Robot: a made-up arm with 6 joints. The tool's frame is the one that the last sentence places.
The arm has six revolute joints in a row. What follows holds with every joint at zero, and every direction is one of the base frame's. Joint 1 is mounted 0.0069 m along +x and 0.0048 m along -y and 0.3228 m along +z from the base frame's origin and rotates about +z. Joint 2 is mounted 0.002 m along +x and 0.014 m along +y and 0.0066 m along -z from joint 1 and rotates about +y. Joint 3 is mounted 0.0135 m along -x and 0.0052 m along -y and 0.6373 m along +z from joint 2 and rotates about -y. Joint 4 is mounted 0.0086 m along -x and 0.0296 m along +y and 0.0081 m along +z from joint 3 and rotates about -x. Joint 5 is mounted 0.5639 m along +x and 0.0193 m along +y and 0.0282 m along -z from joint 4 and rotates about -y. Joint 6 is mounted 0.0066 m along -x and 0.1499 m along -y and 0.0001 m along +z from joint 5 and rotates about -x. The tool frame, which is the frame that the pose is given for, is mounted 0.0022 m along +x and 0.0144 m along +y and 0.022 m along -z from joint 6; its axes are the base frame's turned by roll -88.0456, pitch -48.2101 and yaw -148.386 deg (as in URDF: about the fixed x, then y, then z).
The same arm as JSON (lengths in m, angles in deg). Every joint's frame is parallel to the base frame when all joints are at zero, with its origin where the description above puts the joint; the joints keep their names.
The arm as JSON. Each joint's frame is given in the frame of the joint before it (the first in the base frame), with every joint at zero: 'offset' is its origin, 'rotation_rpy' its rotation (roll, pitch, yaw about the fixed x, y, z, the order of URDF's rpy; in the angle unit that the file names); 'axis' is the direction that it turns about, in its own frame. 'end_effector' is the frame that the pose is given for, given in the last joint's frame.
{
  "length_unit": "m",
  "angle_unit": "deg",
  "chain": [
    {
      "id": "joint 1",
      "offset": [
        0.0069,
        -0.0048,
        0.3228
      ],
      "rotation_rpy": [
        0.0,
        0.0,
        0.0
      ],
      "axis": "+z"
    },
    {
      "id": "joint 2",
      "offset": [
        0.002,
        0.014,
        -0.0066
      ],
      "rotation_rpy": [
        0.0,
        0.0,
        0.0
      ],
      "axis": "+y"
    },
    {
      "id": "joint 3",
      "offset": [
        -0.0135,
        -0.0052,
        0.6373
      ],
      "rotation_rpy": [
        0.0,
        0.0,
        0.0
      ],
      "axis": "-y"
    },
    {
      "id": "joint 4",
      "offset": [
        -0.0086,
        0.0296,
        0.0081
      ],
      "rotation_rpy": [
        0.0,
        0.0,
        0.0
      ],
      "axis": "-x"
    },
    {
      "id": "joint 5",
      "offset": [
        0.5639,
        0.0193,
        -0.0282
      ],
      "rotation_rpy": [
        0.0,
        0.0,
        0.0
      ],
      "axis": "-y"
    },
    {
      "id": "joint 6",
      "offset": [
        -0.0066,
        -0.1499,
        0.0001
      ],
      "rotation_rpy": [
        0.0,
        0.0,
        0.0
      ],
      "axis": "-x"
    }
  ],
  "end_effector": {
    "offset": [
      0.0022,
      0.0144,
      -0.022
    ],
    "rotation_rpy": [
      -88.05,
      -48.21,
      -148.39
    ]
  }
}

